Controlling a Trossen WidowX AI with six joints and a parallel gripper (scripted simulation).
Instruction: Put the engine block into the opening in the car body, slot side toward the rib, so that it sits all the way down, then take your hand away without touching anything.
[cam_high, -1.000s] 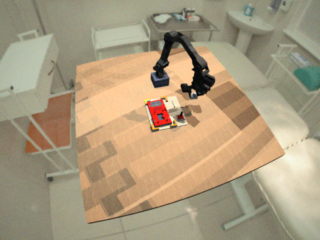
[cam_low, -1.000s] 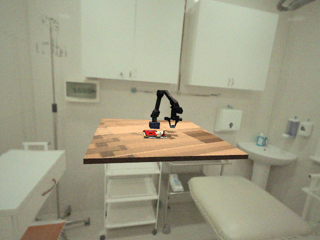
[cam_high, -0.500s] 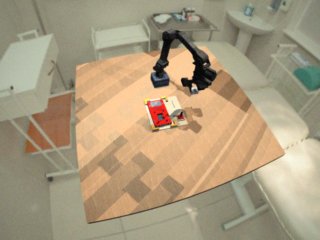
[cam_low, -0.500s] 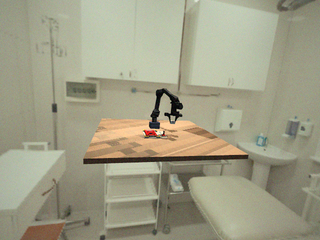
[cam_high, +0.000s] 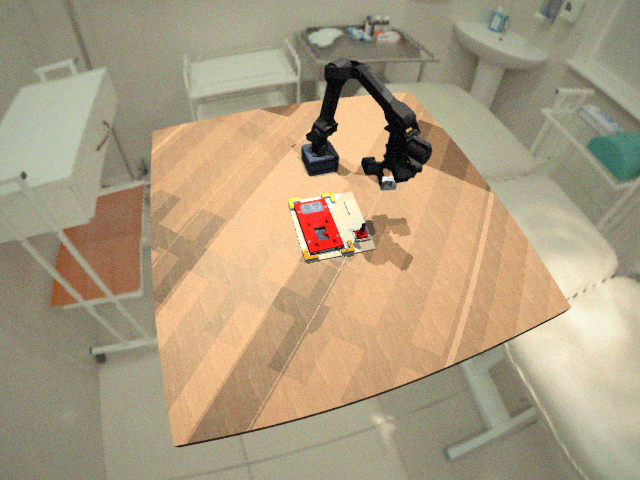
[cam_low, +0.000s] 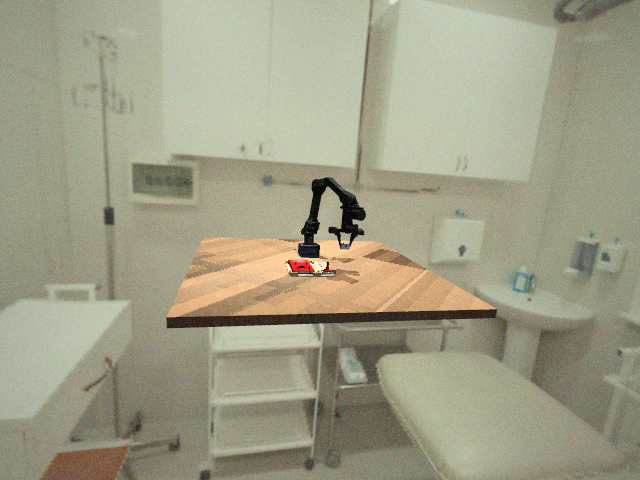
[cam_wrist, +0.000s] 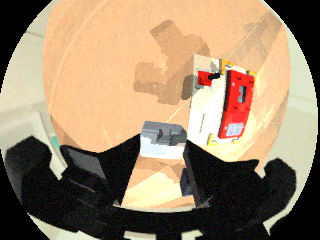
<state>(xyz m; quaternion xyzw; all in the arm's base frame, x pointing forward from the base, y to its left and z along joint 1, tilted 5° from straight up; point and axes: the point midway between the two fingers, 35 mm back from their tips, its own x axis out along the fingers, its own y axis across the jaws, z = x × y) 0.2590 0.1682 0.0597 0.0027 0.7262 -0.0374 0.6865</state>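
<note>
The engine block lies 1 cm above my gripper tip.
</note>
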